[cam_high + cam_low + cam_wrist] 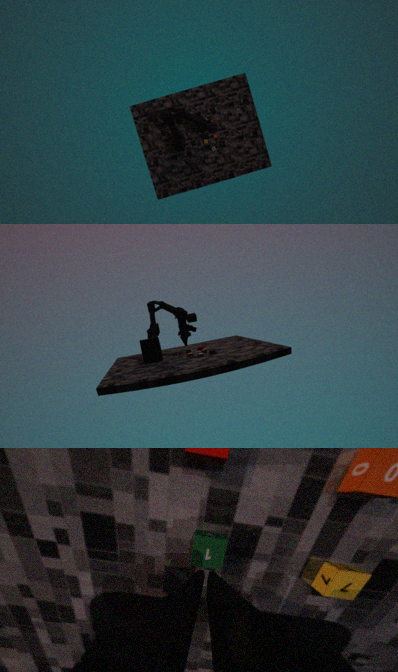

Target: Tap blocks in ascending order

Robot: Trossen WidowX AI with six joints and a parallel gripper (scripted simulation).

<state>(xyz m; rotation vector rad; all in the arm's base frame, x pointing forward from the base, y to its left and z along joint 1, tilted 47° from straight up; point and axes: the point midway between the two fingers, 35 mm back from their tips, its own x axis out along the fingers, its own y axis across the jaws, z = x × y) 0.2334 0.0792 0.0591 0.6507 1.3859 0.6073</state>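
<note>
Right now my gripper tip is 10 mm short of the green block and 40 mm above it. The rest, counted from my gripper tip: yellow block: 150 mm to the right, 40 mm below; red block: 100 mm ahead, 10 mm to the left, 40 mm below; orange block: 90 mm ahead, 120 mm to the right, 40 mm below.
</note>
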